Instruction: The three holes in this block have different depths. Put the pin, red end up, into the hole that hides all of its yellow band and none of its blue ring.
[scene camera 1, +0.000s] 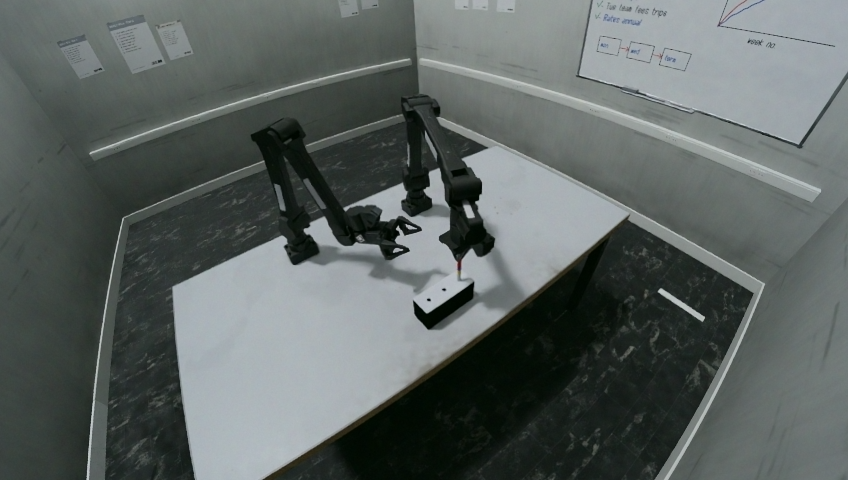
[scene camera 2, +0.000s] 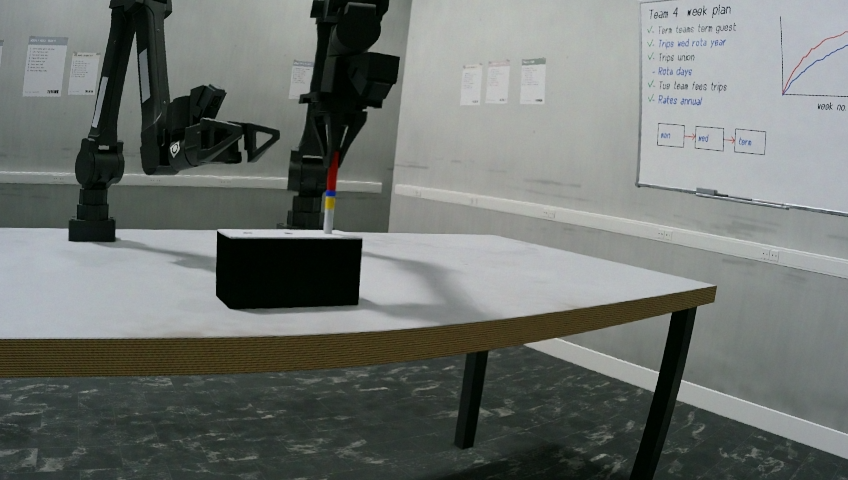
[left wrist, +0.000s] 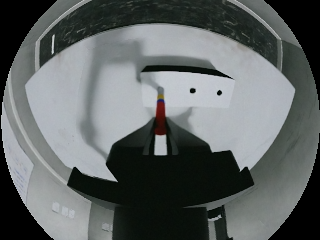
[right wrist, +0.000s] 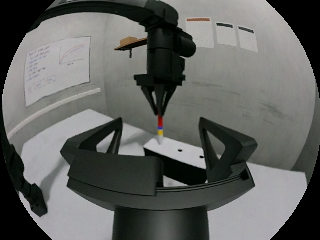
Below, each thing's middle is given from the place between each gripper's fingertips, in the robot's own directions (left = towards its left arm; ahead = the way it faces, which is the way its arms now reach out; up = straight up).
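Labels:
From my left hand (scene camera 2: 331, 167), the block (scene camera 2: 255, 269) is 1 cm ahead, 6 cm to the right and 14 cm below.
My right hand (scene camera 2: 261, 132), meanwhile, is 30 mm to the right of the block, 120 mm short of it, and it's 180 mm above it.

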